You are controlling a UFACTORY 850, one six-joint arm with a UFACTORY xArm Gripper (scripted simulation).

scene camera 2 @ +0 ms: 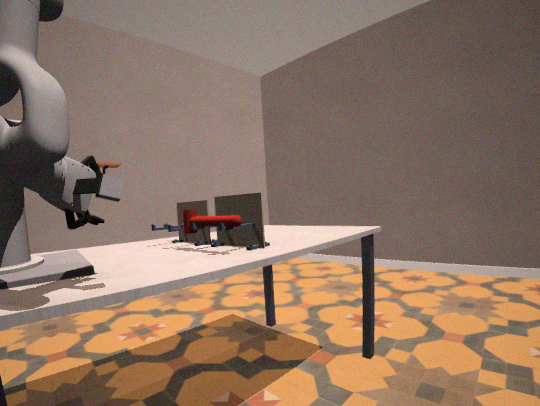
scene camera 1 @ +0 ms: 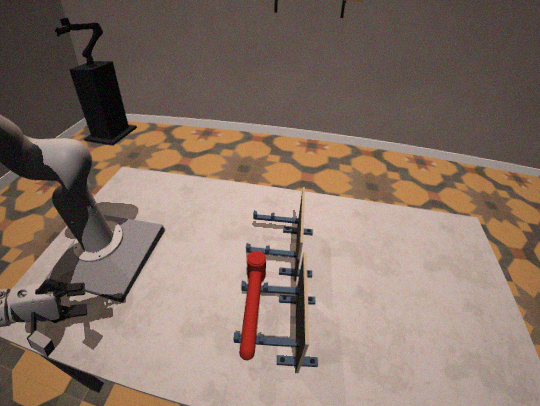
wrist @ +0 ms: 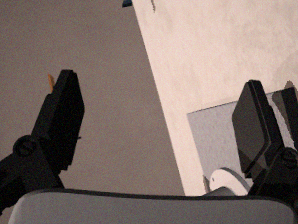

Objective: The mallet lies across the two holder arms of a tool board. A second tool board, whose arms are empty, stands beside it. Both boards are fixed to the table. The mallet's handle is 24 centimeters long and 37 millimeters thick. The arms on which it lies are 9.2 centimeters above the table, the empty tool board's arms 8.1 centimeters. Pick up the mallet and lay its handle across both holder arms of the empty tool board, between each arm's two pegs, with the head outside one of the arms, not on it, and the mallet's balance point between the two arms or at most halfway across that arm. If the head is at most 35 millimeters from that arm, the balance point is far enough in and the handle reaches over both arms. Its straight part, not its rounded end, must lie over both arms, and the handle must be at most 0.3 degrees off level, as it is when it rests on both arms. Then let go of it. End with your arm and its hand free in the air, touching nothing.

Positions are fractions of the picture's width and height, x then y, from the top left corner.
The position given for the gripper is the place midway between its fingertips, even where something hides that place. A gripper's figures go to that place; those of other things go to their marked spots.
Labels:
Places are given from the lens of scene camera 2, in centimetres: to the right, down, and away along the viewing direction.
gripper (scene camera 2: 0.19, 0.50): -40, 0, 61
red mallet (scene camera 2: 0.35, 0.53): -30, 5, 103
tool board (scene camera 2: 0.38, 0.58): -29, 14, 119
The marked spots on the tool board and the red mallet are 19 cm apart.

